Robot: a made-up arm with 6 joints. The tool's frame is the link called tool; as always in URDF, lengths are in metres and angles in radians. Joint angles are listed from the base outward.
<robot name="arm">
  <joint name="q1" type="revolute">
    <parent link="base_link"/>
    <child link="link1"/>
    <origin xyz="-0.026 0.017 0.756" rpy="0 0 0"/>
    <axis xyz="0 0 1"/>
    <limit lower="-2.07" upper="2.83"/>
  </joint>
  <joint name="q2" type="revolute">
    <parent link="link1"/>
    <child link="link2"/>
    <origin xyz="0.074 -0.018 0.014" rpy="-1.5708 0 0"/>
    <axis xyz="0 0 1"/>
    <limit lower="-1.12" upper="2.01"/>
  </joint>
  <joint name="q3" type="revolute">
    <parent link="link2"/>
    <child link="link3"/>
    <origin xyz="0.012 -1.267 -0.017" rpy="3.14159 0 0"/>
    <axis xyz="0 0 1"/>
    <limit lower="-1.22" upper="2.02"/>
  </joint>
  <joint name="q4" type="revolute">
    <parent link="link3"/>
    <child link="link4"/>
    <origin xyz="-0.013 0.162 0.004" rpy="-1.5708 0 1.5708"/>
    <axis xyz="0 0 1"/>
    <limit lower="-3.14" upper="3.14"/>
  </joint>
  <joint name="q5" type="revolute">
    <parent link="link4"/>
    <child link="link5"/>
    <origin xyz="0.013 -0.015 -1.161" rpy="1.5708 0 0"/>
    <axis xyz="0 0 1"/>
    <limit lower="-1.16" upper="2"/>
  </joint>
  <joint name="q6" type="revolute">
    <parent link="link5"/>
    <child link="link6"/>
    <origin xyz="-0.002 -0.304 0.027" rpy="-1.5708 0 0"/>
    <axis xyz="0 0 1"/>
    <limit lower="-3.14" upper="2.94"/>
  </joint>
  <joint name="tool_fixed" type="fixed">
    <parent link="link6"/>
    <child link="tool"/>
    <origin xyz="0.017 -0.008 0.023" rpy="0 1.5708 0"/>
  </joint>
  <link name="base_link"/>
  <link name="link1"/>
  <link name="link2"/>
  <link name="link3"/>
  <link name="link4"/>
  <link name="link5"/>
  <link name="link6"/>
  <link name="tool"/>
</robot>
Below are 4 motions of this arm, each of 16 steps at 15 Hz.
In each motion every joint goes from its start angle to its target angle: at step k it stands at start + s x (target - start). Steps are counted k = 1, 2, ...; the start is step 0. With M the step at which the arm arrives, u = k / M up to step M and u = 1 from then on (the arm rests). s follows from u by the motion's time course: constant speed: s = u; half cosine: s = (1 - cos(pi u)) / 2; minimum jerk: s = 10 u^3 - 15 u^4 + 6 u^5.
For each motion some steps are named. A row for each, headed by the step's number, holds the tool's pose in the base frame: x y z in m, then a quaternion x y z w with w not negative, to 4 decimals.
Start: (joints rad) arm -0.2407 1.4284 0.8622 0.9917 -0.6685 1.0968
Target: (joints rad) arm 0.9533 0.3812 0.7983 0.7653 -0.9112 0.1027
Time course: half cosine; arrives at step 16
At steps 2, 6, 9, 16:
2: 2.4514 -0.6600 0.3831 -0.7254 0.5226 0.1833 0.4087
6: 2.5312 0.1516 1.0607 -0.7273 0.3936 0.1039 0.5525
9: 2.1534 0.9053 1.7457 -0.6498 0.2362 0.0946 0.7162
16: 1.1623 1.3244 2.5286 -0.4113 0.0559 0.2114 0.8849

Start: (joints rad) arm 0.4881 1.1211 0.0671 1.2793 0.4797 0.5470
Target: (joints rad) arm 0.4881 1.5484 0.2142 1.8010 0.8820 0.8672
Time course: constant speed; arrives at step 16
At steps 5, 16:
5: 1.7233 1.1054 0.0002 -0.6202 -0.1259 0.6604 0.4043
16: 1.4566 1.0329 -0.4590 -0.5142 -0.3014 0.7715 0.2226

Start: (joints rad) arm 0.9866 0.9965 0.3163 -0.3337 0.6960 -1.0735
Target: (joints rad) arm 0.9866 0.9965 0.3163 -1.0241 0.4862 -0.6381
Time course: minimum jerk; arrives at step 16
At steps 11, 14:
11: 1.4415 1.8741 0.7414 0.5826 0.2899 0.1138 0.7507
14: 1.4344 1.8663 0.7217 0.5837 0.3071 0.0833 0.7470

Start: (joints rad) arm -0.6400 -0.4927 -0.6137 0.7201 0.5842 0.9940
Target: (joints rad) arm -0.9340 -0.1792 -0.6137 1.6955 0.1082 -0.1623
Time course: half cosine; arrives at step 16
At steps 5, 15, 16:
5: 0.7653 -0.5708 1.9458 -0.7315 0.0852 -0.1449 0.6607
15: 0.7328 -0.9615 1.6104 -0.5424 0.4073 -0.1467 0.7200
16: 0.7309 -0.9663 1.6065 -0.5401 0.4105 -0.1483 0.7196

